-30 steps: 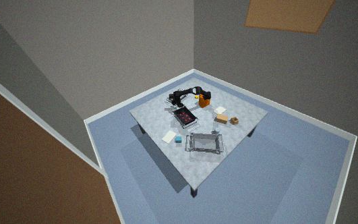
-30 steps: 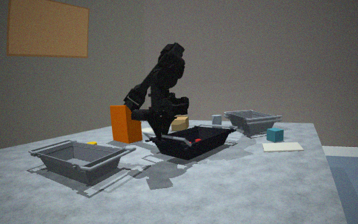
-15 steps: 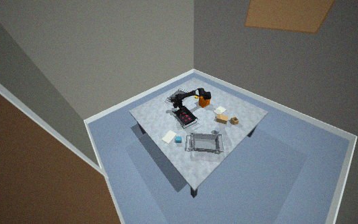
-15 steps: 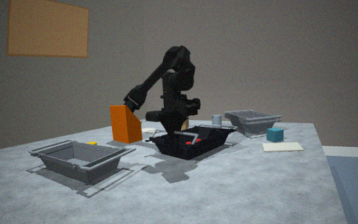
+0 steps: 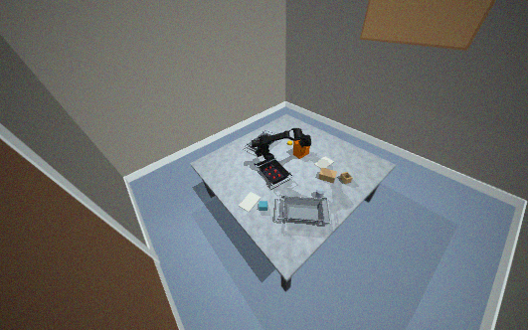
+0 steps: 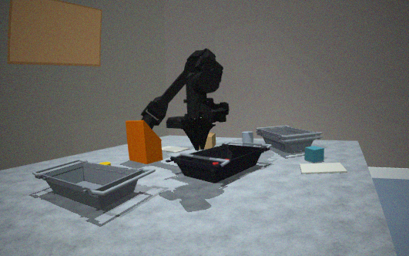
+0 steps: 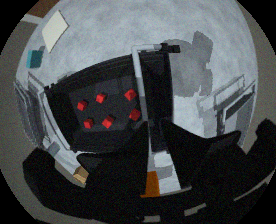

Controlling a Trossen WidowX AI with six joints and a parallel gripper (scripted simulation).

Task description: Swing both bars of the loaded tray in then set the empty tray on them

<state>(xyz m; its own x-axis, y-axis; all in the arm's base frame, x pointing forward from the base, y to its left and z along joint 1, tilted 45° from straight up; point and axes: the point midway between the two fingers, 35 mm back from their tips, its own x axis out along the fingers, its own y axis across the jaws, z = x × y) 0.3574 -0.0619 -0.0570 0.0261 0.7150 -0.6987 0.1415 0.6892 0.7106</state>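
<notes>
Right now my gripper tip is 17 cm past the grey tray, 28 cm to the left of it and 4 cm above it. Round my gripper tip: box 37 cm behind, 54 cm to the left, 7 cm below; then yellow disc 39 cm behind, 11 cm to the right, 8 cm below; then teal cube 28 cm ahead, 32 cm to the left, 6 cm below.
</notes>
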